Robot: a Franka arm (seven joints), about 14 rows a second.
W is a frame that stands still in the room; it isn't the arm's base.
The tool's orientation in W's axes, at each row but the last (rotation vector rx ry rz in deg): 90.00, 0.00, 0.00; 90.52, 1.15, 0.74; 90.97, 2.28, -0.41; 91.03, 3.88, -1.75; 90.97, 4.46, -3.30
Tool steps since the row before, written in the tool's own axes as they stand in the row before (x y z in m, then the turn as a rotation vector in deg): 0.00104, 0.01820, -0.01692, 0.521, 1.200, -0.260; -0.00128, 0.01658, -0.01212, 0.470, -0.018, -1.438; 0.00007, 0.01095, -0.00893, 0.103, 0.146, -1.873; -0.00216, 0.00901, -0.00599, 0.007, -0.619, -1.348; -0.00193, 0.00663, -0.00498, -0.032, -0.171, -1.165
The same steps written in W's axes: 0.00104, 0.01692, 0.01820, 0.521, 0.260, 1.200; -0.00146, 0.01194, 0.01670, 0.440, 1.448, -0.007; 0.00022, 0.00874, 0.01110, 0.069, 1.872, 0.175; -0.00173, 0.00577, 0.00924, -0.063, 1.359, -0.592; -0.00141, 0.00484, 0.00686, -0.061, 1.167, -0.146
